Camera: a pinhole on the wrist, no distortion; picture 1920 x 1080 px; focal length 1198.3 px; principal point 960.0 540.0 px. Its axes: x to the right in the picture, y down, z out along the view. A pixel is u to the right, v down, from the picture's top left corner.
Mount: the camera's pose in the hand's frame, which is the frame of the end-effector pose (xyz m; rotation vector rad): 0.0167 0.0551 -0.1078 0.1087 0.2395 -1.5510
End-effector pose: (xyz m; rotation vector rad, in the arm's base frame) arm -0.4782 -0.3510 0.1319 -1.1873 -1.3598 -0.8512
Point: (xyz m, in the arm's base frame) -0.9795 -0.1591 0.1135
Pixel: 1846 336
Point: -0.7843 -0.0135 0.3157
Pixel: 1350 874
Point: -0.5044 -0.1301 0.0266
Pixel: 729 141
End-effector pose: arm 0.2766 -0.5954 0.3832 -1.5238 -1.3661 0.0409
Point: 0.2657 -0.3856 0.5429
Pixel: outside the picture
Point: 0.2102 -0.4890 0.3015
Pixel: 814 403
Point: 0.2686 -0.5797 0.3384
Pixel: 917 157
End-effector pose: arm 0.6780 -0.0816 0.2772 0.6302 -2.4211 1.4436
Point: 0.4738 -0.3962 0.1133
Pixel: 590 880
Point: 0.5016 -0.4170 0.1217
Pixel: 667 822
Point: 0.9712 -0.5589 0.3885
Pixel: 1741 192
